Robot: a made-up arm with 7 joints. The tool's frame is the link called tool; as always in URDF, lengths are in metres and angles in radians. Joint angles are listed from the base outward. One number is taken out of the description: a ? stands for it. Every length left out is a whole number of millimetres.
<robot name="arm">
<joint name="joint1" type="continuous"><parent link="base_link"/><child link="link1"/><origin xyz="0 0 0.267"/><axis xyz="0 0 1"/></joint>
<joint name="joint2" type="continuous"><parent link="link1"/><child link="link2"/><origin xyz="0 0 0"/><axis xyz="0 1 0"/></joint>
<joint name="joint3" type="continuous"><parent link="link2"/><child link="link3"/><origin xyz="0 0 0.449"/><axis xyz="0 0 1"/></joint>
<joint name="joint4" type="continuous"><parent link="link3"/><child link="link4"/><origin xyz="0.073 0 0"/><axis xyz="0 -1 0"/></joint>
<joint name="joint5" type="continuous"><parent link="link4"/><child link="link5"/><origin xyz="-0.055 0 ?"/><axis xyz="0 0 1"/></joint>
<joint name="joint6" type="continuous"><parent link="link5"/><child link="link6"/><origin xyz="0 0 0"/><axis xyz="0 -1 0"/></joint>
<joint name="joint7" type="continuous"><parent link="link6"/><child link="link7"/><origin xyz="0.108 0 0"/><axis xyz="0 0 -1"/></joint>
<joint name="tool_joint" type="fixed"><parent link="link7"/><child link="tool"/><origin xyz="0 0 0" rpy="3.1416 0 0"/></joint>
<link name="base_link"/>
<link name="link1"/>
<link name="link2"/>
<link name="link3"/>
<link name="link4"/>
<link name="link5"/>
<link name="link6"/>
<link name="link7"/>
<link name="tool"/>
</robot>
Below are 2 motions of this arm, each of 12 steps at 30 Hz.
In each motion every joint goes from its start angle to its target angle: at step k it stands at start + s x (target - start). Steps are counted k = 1, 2, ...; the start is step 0. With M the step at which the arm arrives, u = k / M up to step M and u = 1 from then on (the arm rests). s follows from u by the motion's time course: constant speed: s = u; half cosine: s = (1 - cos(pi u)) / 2; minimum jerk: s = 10 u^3 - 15 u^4 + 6 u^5.
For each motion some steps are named. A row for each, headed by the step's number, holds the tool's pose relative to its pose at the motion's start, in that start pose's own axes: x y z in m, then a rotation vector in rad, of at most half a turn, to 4 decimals.
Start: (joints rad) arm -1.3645 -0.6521 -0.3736 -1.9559 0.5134 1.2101 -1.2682
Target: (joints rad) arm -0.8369 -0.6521 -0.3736 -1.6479 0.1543 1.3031 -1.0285
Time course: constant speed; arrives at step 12
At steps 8, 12:
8: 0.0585 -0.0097 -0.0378 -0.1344 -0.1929 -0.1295
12: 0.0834 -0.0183 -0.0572 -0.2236 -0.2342 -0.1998

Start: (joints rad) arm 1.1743 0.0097 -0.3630 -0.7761 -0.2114 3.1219 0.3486
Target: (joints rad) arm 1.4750 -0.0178 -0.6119 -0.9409 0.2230 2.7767 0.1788
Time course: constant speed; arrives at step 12
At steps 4, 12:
4: -0.0057 0.0160 0.0175 -0.0228 -0.1602 0.1009
12: -0.0351 0.0494 0.0504 -0.0080 -0.4937 0.3014

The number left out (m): 0.255
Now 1 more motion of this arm.
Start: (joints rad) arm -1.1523 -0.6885 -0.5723 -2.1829 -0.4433 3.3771 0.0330
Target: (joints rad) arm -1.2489 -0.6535 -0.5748 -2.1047 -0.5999 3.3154 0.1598
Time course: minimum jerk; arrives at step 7
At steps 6, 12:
6: 0.0163 -0.0129 0.0032 -0.0936 -0.0324 -0.0670
12: 0.0167 -0.0132 0.0033 -0.0961 -0.0333 -0.0686

